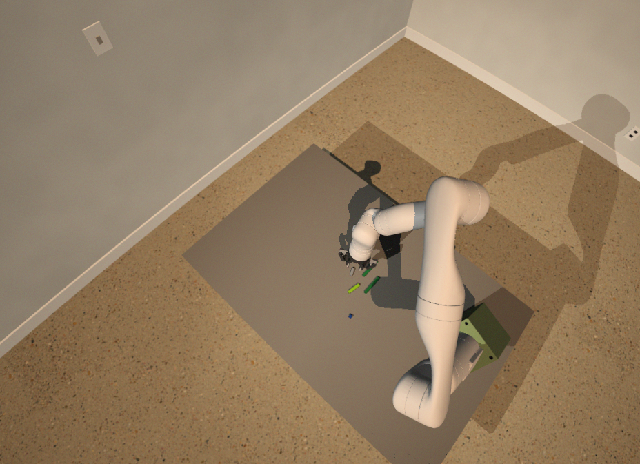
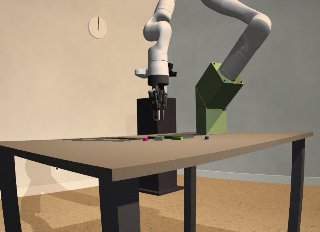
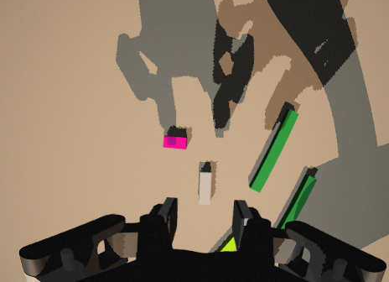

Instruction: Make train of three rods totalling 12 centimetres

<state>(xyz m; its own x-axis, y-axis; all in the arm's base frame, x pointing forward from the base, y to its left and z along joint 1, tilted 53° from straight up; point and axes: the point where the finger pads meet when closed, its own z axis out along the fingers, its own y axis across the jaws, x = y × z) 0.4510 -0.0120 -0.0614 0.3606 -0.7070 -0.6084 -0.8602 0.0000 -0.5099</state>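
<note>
My gripper is now 8 cm above the grey rod. Also, from my hand: magenta rod (8 cm below, 4 cm ahead, 3 cm to the right); then lime rod (8 cm below, 5 cm to the left, 5 cm behind); then green rod (8 cm below, 6 cm to the right, 4 cm behind).
</note>
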